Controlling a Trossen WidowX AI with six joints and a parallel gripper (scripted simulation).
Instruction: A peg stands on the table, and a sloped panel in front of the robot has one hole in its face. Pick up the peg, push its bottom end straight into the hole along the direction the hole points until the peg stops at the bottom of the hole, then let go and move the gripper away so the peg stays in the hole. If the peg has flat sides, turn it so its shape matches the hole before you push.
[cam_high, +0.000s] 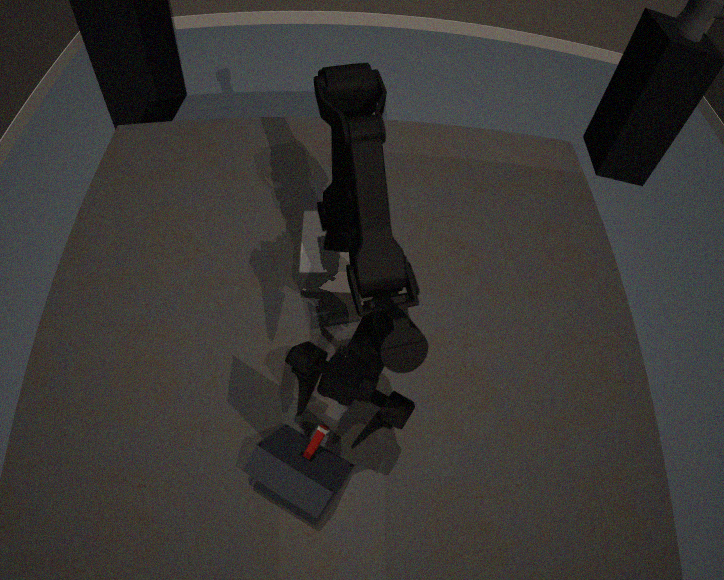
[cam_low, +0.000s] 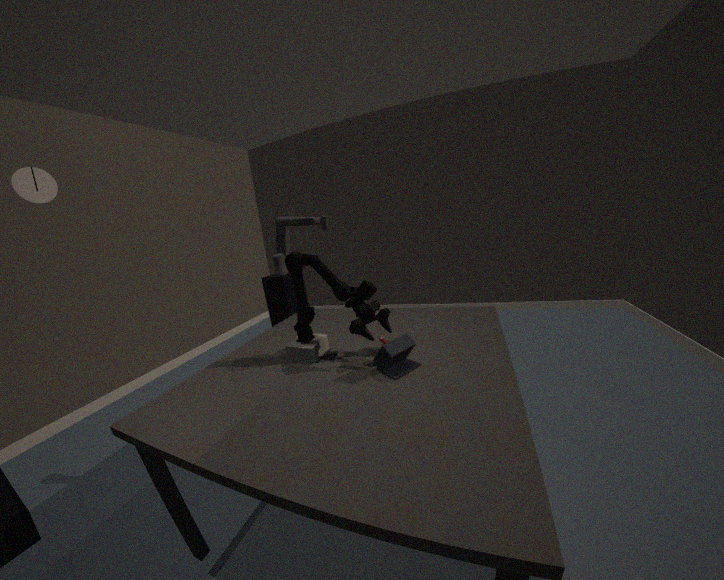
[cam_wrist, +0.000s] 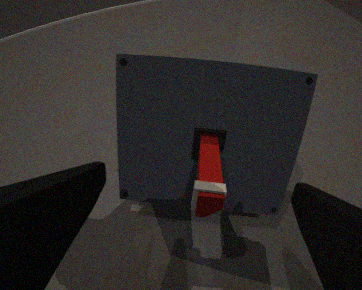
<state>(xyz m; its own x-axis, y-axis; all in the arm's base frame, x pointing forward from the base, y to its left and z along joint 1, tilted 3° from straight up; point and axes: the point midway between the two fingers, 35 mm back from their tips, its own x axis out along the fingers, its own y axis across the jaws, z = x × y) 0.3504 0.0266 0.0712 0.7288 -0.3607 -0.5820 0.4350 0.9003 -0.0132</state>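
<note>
The red peg lies 10 mm ahead of my gripper tip, 10 mm to the right of it and 20 mm below it. The rest, counted from my gripper tip: sloped panel (60 mm ahead, 30 mm to the right, 50 mm below).
</note>
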